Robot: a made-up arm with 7 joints. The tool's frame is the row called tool. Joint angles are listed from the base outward. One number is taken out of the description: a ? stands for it. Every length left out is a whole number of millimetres.
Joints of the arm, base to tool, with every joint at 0 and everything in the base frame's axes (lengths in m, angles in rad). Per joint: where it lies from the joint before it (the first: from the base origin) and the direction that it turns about. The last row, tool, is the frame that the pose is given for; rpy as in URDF.
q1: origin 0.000 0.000 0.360 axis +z
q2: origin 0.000 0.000 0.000 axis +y
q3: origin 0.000 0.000 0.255 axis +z
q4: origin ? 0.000 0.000 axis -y
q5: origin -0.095 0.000 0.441 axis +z
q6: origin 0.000 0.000 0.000 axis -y
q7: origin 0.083 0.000 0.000 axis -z
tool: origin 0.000 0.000 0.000 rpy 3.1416 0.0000 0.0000
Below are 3 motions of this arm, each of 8 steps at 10 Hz.
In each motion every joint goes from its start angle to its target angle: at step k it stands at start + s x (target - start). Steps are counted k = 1, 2, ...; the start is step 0. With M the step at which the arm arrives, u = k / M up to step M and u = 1 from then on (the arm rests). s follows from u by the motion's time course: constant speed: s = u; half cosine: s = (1 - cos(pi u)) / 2; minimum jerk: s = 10 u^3 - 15 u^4 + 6 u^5.
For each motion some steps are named. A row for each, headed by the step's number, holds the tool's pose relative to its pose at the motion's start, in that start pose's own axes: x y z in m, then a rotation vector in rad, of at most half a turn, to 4 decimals.
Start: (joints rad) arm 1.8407 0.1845 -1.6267 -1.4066 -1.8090 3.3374 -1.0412
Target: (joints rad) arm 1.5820 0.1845 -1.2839 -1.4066 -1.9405 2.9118 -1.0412
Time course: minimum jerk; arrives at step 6
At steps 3, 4, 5, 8:
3: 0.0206 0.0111 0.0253 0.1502 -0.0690 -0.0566
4: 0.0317 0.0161 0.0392 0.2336 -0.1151 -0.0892
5: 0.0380 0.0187 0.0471 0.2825 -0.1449 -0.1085
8: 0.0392 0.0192 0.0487 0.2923 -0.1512 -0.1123

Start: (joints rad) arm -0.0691 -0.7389 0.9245 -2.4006 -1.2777 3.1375 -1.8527
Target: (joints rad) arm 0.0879 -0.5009 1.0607 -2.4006 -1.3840 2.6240 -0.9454
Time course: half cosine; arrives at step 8
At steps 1, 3, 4, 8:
1: 0.0011 0.0042 0.0012 0.0053 0.0076 0.0298
3: 0.0091 0.0345 0.0079 0.0500 0.0515 0.2376
4: 0.0151 0.0563 0.0105 0.0871 0.0706 0.3806
8: 0.0322 0.1133 0.0086 0.1914 0.0696 0.7425

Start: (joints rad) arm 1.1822 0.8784 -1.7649 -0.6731 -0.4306 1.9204 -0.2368
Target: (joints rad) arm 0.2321 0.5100 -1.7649 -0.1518 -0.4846 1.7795 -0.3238
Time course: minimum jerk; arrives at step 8
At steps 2, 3, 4, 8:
2: -0.0085 0.0167 0.0467 -0.0376 -0.0737 0.0148
3: -0.0312 0.0475 0.1169 -0.1096 -0.1949 0.0384
4: -0.0735 0.0919 0.1913 -0.2217 -0.3504 0.0651
8: -0.1857 0.1923 0.2730 -0.5399 -0.6761 0.0921

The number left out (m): 0.050
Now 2 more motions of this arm.
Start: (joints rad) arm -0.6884 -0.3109 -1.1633 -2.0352 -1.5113 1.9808 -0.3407
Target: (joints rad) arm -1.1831 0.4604 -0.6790 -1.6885 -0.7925 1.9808 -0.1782
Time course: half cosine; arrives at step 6
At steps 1, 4, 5, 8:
1: 0.0031 0.0073 -0.0049 0.0040 -0.0206 0.0229
4: 0.1135 0.0063 -0.0099 0.1333 -0.1532 0.1655
5: 0.1562 -0.0179 0.0107 0.2109 -0.1776 0.1844
8: 0.1718 -0.0292 0.0207 0.2450 -0.1869 0.1907

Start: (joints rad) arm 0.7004 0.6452 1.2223 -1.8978 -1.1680 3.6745 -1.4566
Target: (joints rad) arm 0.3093 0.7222 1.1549 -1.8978 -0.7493 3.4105 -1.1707
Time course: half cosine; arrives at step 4
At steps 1, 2, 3, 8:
1: -0.0300 -0.0133 -0.0170 0.0551 -0.0969 0.1073
2: -0.0983 -0.0461 -0.0688 0.1574 -0.3351 0.3762
3: -0.1580 -0.0794 -0.1355 0.2140 -0.5755 0.6570
8: -0.1793 -0.0932 -0.1671 0.2232 -0.6745 0.7762

